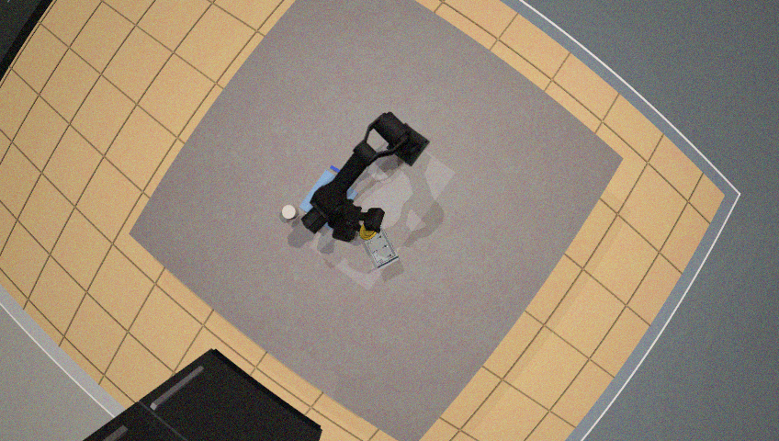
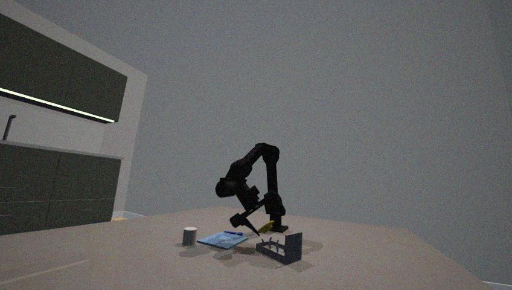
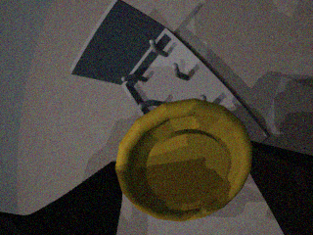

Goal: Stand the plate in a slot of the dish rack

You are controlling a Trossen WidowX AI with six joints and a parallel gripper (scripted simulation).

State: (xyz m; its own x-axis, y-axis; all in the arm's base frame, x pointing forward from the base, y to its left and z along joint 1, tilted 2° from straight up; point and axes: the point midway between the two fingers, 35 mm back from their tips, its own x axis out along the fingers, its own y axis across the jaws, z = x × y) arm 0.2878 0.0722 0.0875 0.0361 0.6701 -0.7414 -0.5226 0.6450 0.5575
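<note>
The grey dish rack is 50 mm to the left of my gripper tip, 40 mm below it and 20 mm ahead of it. From my gripper tip the other things lie so: yellow plate (10 mm to the right, 10 mm above); light blue mat (170 mm to the right, 60 mm below, 20 mm ahead).
</note>
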